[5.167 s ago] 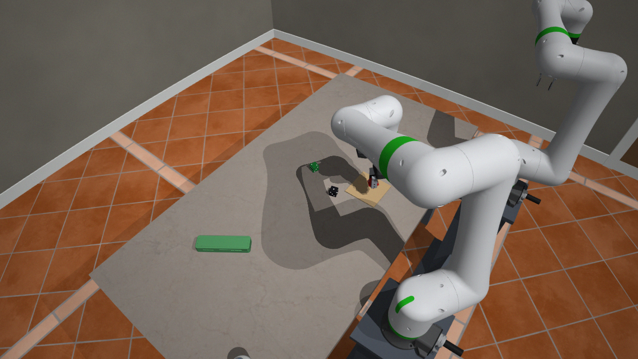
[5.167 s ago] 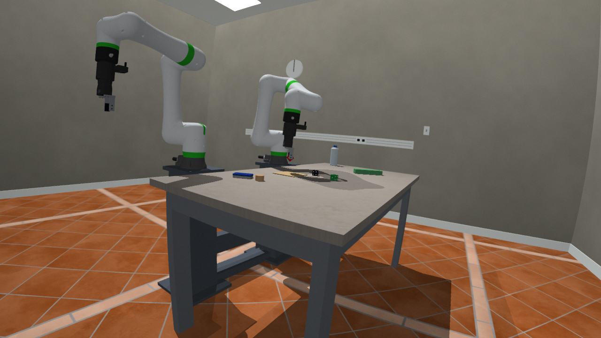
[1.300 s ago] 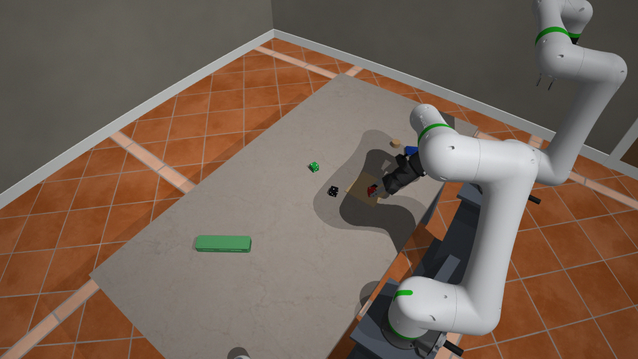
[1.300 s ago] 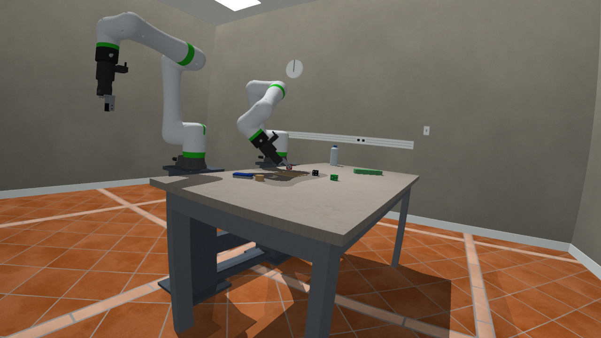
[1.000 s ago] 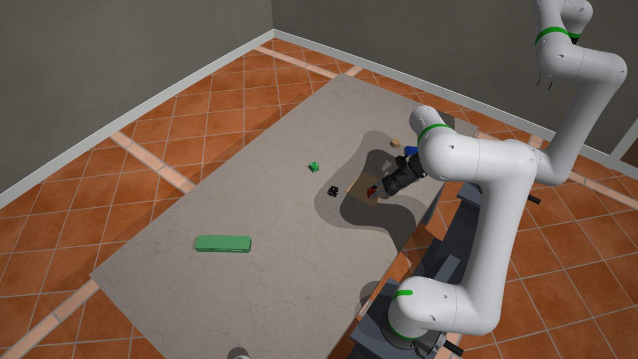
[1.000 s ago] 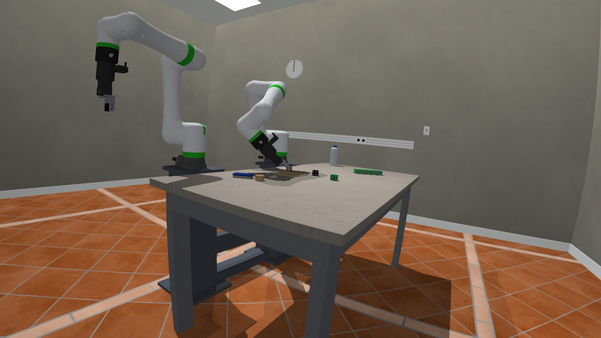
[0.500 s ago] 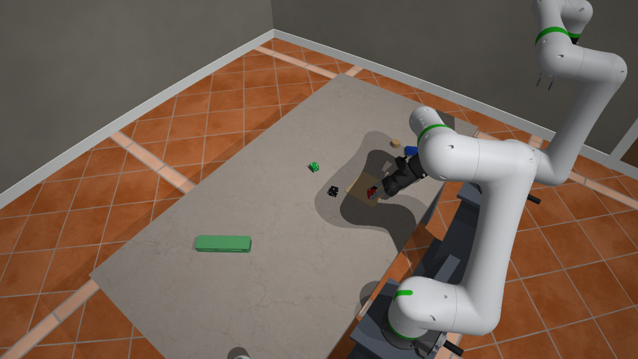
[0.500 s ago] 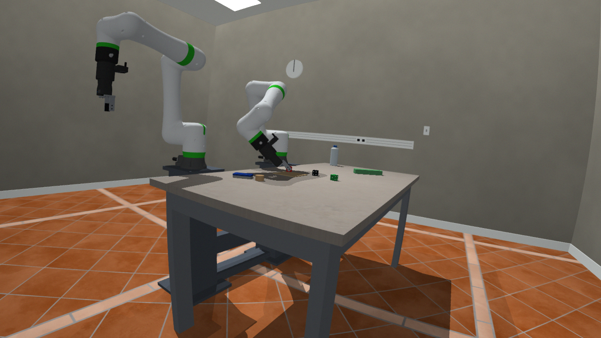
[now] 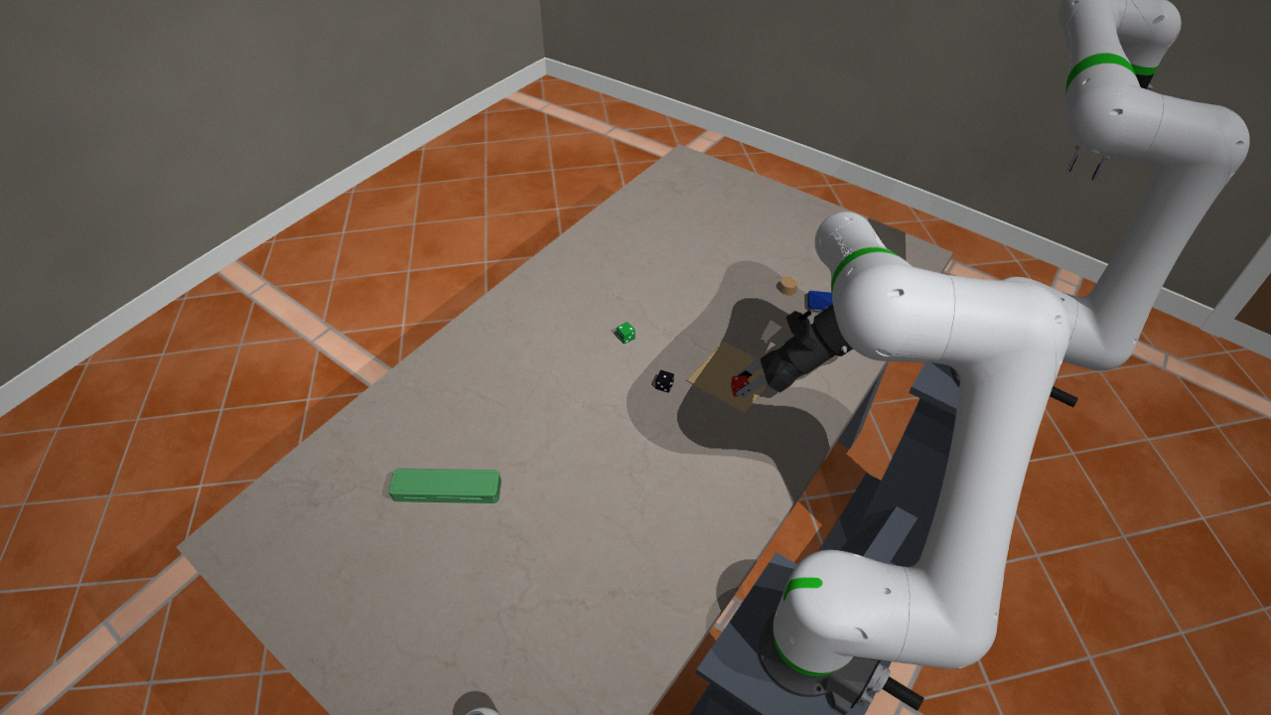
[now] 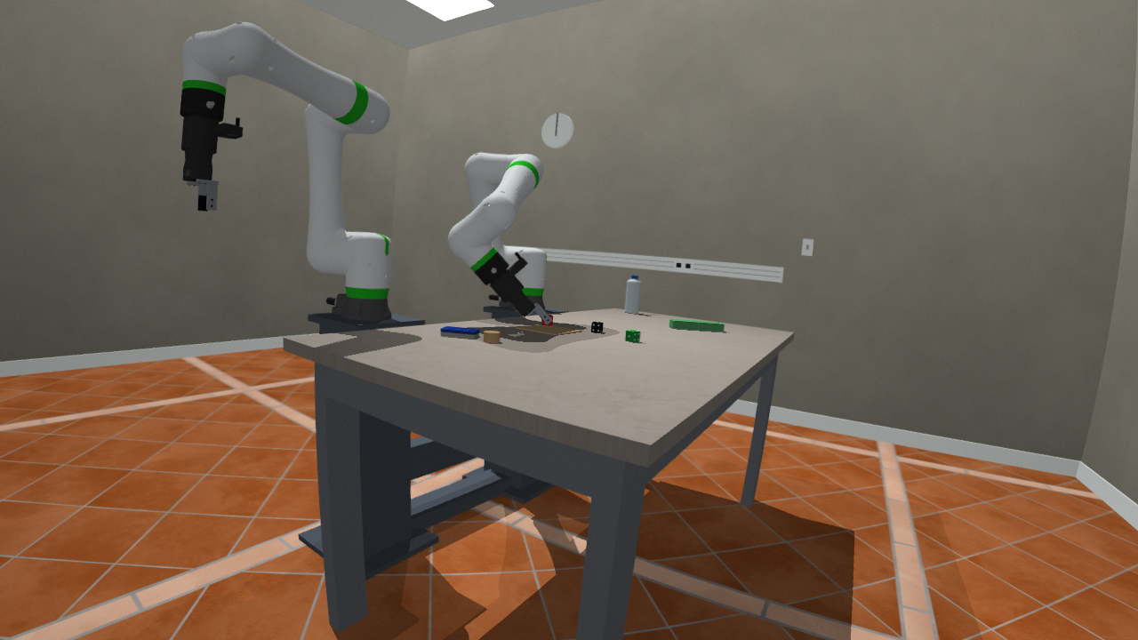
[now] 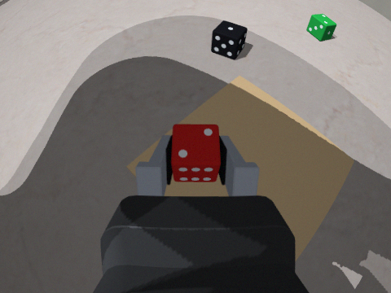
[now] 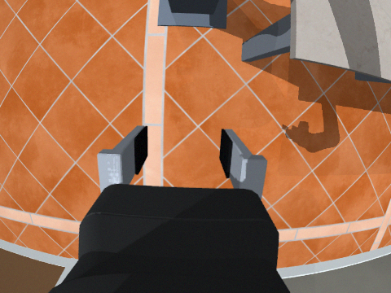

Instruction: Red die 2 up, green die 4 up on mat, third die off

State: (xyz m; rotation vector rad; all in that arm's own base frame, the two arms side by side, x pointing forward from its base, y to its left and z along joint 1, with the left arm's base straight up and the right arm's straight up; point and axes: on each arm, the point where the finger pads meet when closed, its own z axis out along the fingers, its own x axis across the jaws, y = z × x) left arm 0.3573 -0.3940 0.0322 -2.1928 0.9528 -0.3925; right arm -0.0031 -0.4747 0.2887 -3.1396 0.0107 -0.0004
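My left gripper is now 10 mm to the right of the red die and 10 mm above it. From my left hand the other things lie so: tan mat: 40 mm ahead, 30 mm to the right, 30 mm below; green die: 280 mm ahead, 30 mm to the left, 20 mm below; black die: 130 mm ahead, 90 mm to the left, 20 mm below.
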